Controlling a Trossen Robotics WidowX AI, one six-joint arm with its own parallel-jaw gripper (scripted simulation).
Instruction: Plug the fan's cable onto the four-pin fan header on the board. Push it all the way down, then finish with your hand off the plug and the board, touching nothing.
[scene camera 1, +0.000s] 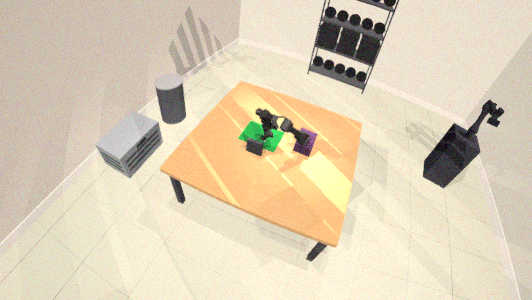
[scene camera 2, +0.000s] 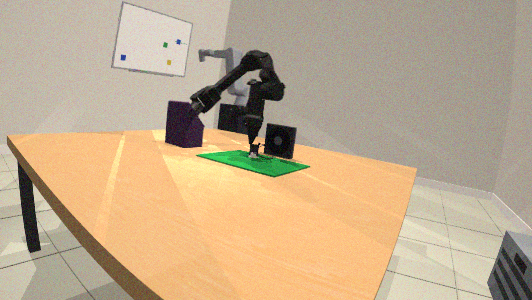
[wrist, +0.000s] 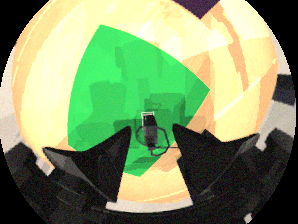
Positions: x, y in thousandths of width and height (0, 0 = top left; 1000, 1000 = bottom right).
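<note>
My gripper (scene camera 2: 473, 478), also (wrist: 512, 574). Black square fan (scene camera 2: 525, 462). Green board (scene camera 2: 516, 558), also (wrist: 404, 346).
</note>
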